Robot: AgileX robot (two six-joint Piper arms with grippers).
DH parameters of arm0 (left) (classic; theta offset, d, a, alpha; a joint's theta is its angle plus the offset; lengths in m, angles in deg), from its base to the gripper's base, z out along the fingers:
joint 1: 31.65 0.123 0 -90
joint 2: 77.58 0 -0.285 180
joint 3: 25.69 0 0.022 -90
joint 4: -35.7 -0.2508 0 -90
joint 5: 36.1 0 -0.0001 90
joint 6: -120.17 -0.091 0 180
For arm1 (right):
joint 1: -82.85 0.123 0 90
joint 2: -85.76 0 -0.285 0
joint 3: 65.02 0 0.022 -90
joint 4: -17.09 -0.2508 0 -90
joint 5: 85.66 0 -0.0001 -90
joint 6: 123.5 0.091 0 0
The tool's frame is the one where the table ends.
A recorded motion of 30 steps. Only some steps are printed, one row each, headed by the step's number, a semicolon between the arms.
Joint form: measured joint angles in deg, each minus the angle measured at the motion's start. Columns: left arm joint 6, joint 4, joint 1, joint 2, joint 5, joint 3; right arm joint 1, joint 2, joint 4, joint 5, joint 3, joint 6.
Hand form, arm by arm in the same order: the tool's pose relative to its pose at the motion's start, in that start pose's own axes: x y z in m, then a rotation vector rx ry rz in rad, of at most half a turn. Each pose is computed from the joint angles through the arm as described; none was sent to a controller.
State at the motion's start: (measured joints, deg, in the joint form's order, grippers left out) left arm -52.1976 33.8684 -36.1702 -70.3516 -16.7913 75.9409; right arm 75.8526 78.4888 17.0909 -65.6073 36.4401 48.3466
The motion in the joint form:
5: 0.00 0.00 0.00 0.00 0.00 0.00; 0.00 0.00 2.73 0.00 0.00 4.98
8: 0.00 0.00 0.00 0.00 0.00 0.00; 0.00 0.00 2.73 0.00 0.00 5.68
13: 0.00 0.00 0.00 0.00 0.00 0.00; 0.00 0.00 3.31 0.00 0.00 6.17
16: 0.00 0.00 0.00 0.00 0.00 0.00; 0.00 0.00 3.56 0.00 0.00 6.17
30: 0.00 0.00 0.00 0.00 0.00 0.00; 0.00 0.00 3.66 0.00 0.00 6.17
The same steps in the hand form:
5: 0.0000 0.0000 0.0000 0.0000 0.0000 0.0000; 0.0002 -0.0015 0.0000 0.0163 0.0016 0.0422
8: 0.0000 0.0000 0.0000 0.0000 0.0000 0.0000; 0.0002 -0.0015 0.0000 0.0163 0.0015 0.0544
13: 0.0000 0.0000 0.0000 0.0000 0.0000 0.0000; 0.0002 -0.0018 0.0000 0.0197 0.0017 0.0534
16: 0.0000 0.0000 0.0000 0.0000 0.0000 0.0000; 0.0002 -0.0019 0.0000 0.0212 0.0019 0.0493
30: 0.0000 0.0000 0.0000 0.0000 0.0000 0.0000; 0.0002 -0.0020 0.0000 0.0218 0.0019 0.0477

